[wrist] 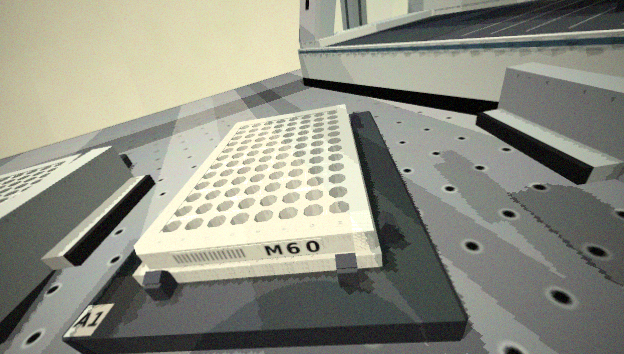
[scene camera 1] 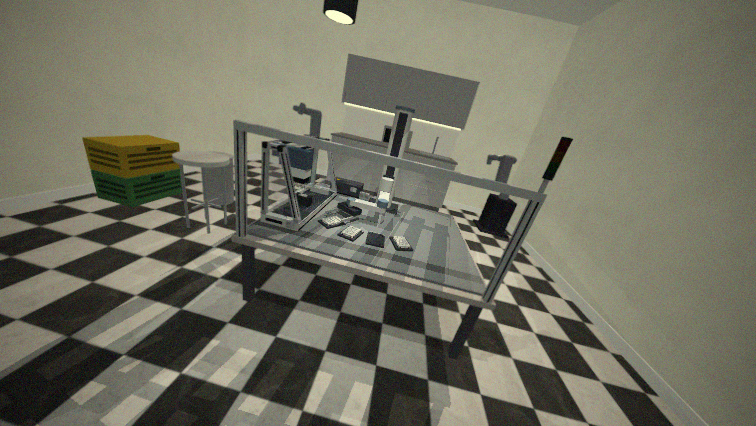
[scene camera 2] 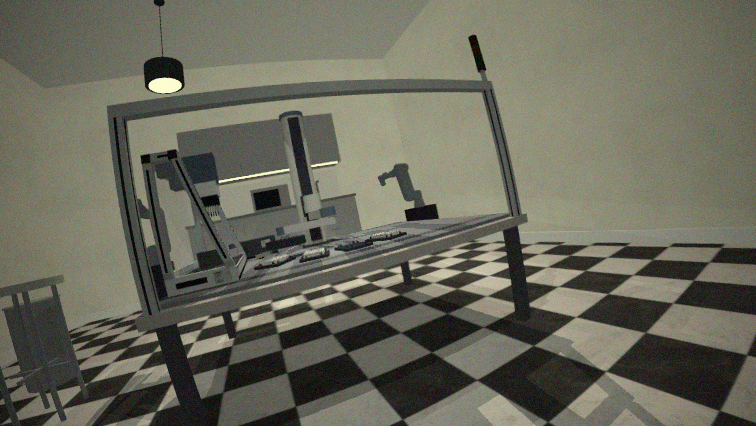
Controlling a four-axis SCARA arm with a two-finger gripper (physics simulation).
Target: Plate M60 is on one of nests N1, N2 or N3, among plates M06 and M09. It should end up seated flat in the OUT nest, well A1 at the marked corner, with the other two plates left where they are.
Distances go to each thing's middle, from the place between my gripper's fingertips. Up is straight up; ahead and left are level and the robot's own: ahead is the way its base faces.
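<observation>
Nest N3 (wrist: 411, 297): my hand 30 mm short of it, 30 mm above it.
</observation>
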